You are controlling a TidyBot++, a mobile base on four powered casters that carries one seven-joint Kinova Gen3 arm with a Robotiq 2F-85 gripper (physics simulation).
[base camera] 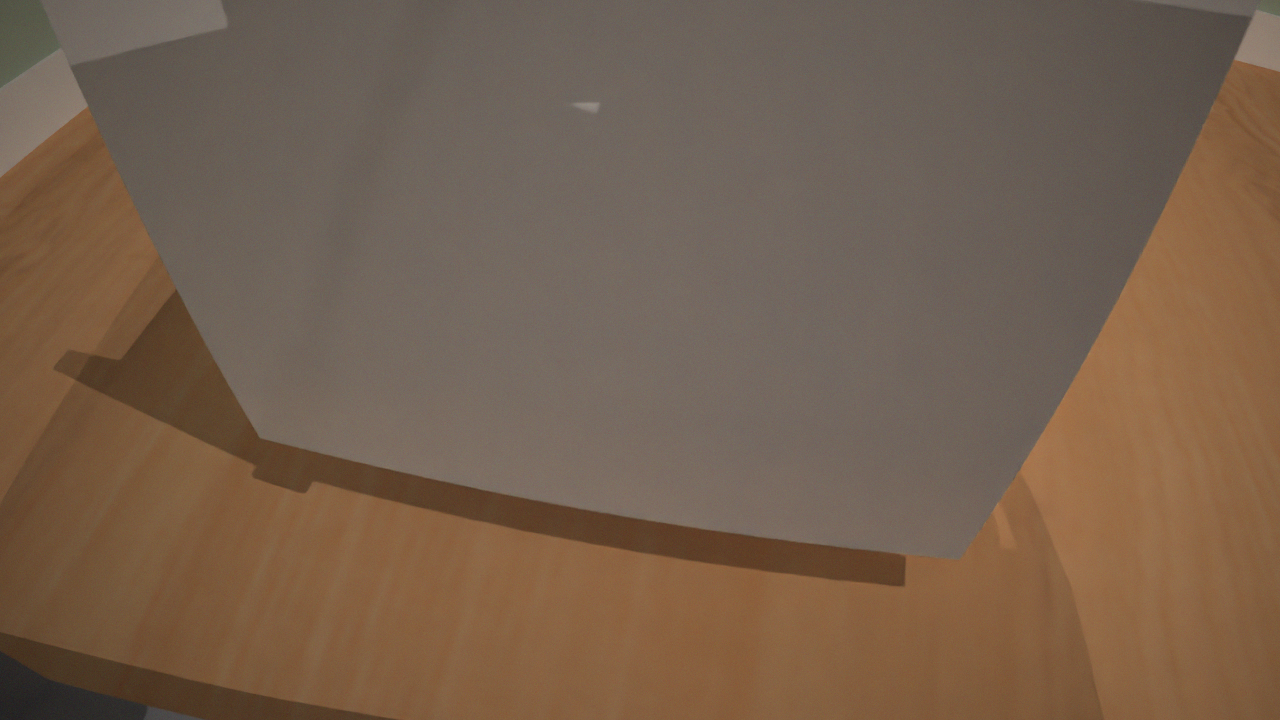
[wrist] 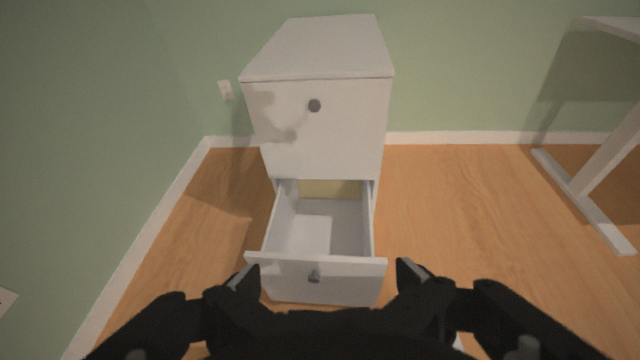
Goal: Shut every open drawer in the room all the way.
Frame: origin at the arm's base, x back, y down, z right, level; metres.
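Where they show: gripper, fingertip midpoint: (wrist: 327, 276).
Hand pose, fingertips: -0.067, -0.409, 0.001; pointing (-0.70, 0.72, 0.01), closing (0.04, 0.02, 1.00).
Observation:
After its pixels a point has its place, as x, y, z.
A white two-drawer cabinet (wrist: 320, 50) {-0.753, -0.340, 0.033} stands against the green wall in the wrist view. Its upper drawer (wrist: 340, 132) {-0.575, -0.171, 0.066} is shut and has a dark round knob. Its lower drawer (wrist: 345, 285) {-0.283, 0.169, 0.043} is pulled far out, and its inside shows. The front of the lower drawer (base camera: 626, 295) {-0.292, 0.218, -0.013} fills most of the base camera view, close to the base. My gripper (wrist: 327, 276) {-0.067, -0.409, 0.001} is open, with its fingers apart to the left and right of the lower drawer's front in the wrist view. Whether the fingers touch the drawer cannot be told.
A green wall (wrist: 100, 90) {-0.921, -0.248, -0.824} with a white baseboard runs along the left of the cabinet. A white desk leg with a long foot (wrist: 590, 215) stands on the wooden floor (wrist: 450, 210) {-0.676, 0.397, 0.606} (base camera: 537, 626) {-0.249, 0.397, -0.058} at the right. Wall outlets (wrist: 225, 90) {-1.363, -0.003, -0.503} are on the wall.

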